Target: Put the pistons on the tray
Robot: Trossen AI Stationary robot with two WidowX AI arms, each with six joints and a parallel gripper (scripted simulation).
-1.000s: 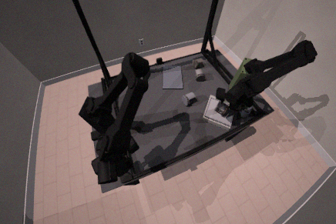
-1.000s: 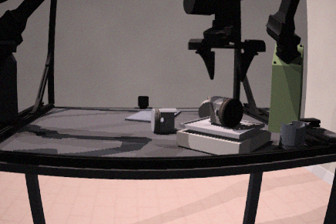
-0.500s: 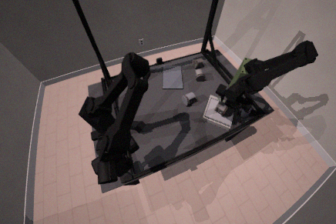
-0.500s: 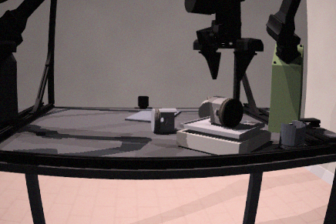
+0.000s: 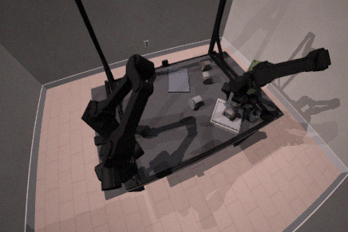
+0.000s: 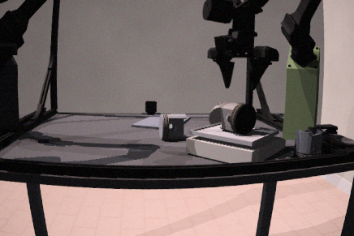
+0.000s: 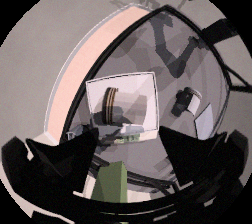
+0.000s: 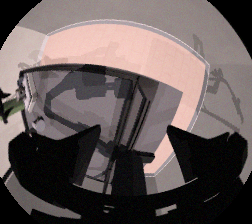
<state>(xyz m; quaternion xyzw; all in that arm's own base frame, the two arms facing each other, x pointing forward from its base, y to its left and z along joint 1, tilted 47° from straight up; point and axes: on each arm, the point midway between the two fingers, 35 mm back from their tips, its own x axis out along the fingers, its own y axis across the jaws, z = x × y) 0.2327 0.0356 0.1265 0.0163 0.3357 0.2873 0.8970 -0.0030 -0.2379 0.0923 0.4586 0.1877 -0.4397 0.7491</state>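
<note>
Now: the white scale pan 20 mm ahead of my left hand, 10 mm to the right of it and 150 mm below it. Also, from my left hand: flat grey steel tray (390 mm behind, 180 mm to the right, 190 mm below); then piston (440 mm behind, 60 mm to the left, 160 mm below).
</note>
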